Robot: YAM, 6 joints.
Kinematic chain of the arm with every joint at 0, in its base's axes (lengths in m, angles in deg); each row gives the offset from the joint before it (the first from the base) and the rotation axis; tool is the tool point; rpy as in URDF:
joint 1: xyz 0 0 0.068 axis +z
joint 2: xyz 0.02 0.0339 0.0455 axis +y
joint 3: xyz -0.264 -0.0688 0 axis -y
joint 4: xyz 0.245 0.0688 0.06 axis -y
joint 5: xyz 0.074 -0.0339 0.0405 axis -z
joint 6: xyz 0.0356 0 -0.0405 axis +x
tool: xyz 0 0 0 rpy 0 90 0
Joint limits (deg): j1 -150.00..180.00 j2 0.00..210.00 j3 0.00..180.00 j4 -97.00..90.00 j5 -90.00..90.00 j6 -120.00..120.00
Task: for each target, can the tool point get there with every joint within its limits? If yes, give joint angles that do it. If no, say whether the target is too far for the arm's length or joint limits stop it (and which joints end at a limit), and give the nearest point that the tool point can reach.
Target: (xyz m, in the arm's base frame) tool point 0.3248 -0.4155 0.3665
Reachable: yes | joints -48.48 130.05 127.62 3.27 64.74 69.01
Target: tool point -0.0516 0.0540 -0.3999
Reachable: no: joint limits stop it (at a limit: joint 2) | nearest point -0.0680 0.0712 -0.3477 | short by 0.057 m
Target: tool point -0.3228 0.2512 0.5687
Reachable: yes | joints 137.78 119.15 143.90 22.79 -60.26 82.87
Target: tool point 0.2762 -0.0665 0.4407
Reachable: yes | joints -17.21 76.72 88.69 -33.99 -30.75 -95.39
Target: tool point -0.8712 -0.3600 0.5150
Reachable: no: too far | nearest point -0.5175 -0.2869 0.3645 | short by 0.391 m
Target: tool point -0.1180 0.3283 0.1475
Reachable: yes | joints 114.64 117.11 77.64 -62.82 56.27 -90.86
